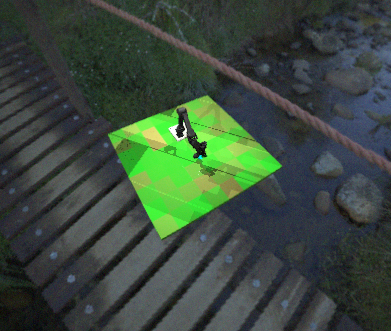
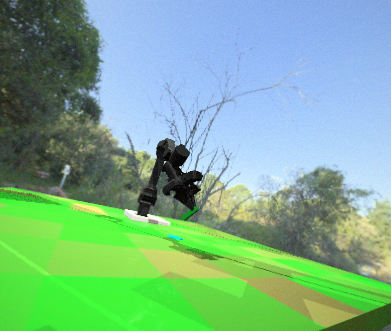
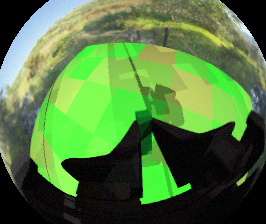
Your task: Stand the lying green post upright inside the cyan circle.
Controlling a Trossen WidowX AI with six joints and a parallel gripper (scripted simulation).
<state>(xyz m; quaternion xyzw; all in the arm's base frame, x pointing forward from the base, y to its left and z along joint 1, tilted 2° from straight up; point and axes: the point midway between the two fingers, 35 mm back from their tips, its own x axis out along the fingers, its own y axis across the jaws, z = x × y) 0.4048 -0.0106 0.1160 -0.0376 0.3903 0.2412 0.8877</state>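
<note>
Right now my gripper tip is 110 mm above the cyan circle, 90 mm past it and 10 mm to the right of it. From my gripper tip the other things lie so: green post (20 mm below, 10 mm to the right, 10 mm behind).
</note>
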